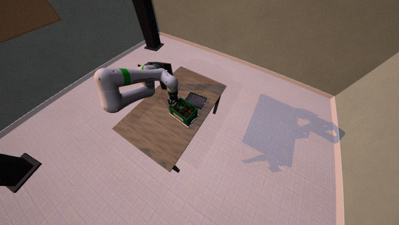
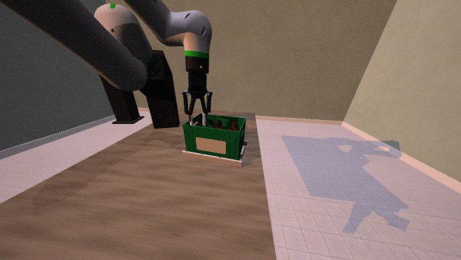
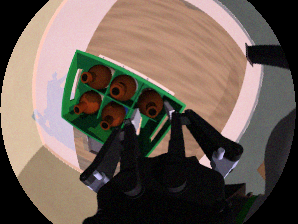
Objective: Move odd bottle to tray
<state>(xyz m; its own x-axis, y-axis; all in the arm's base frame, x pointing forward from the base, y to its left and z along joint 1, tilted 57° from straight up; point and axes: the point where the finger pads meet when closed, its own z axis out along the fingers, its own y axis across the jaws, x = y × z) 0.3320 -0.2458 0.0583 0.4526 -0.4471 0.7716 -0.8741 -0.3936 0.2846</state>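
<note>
My hand is 9 cm above the brown bottle, 8 cm short of it and 3 cm to the left of it. Round my hand: dark tray (28 cm to the left, 17 cm below, 14 cm ahead); then green crate (10 cm below, 9 cm ahead, 1 cm to the left).
</note>
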